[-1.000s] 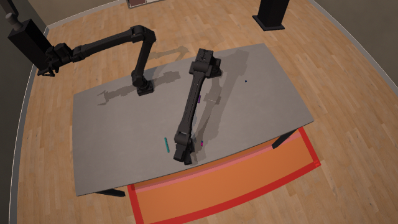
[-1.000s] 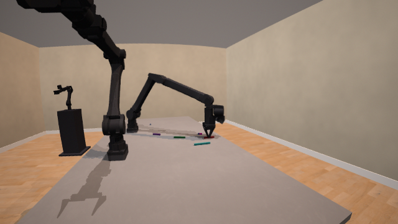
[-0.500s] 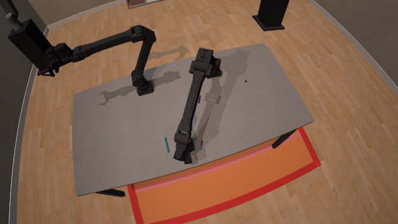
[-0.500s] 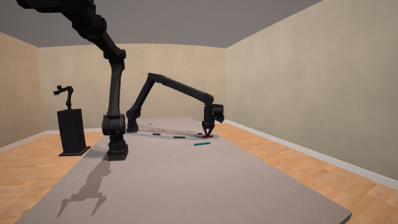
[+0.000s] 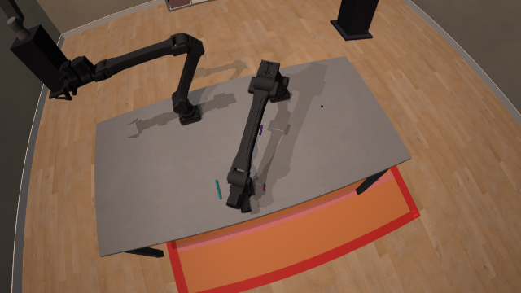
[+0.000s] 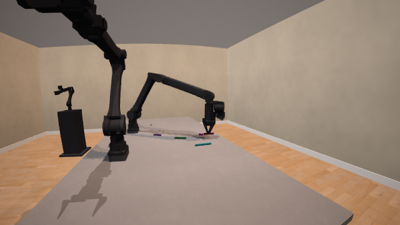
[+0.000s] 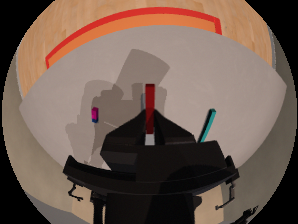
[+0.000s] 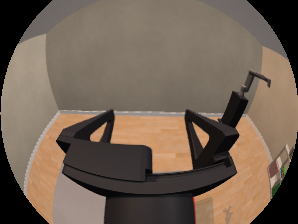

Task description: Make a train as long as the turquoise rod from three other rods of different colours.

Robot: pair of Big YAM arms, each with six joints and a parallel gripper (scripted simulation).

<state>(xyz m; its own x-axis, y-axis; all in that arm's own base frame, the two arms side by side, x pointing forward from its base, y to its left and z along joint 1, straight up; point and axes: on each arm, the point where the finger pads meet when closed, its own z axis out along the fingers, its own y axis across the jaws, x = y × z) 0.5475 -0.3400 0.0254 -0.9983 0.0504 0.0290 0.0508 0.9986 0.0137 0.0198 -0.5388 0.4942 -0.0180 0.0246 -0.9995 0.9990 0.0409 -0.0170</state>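
The magenta rod lies 100 mm to the left of my left hand, 40 mm below it and 20 mm behind it. Round my left hand: turquoise rod: 110 mm to the right, 70 mm behind, 40 mm below; red rod: 10 mm below; green rod: 180 mm behind, 60 mm to the left, 40 mm below.
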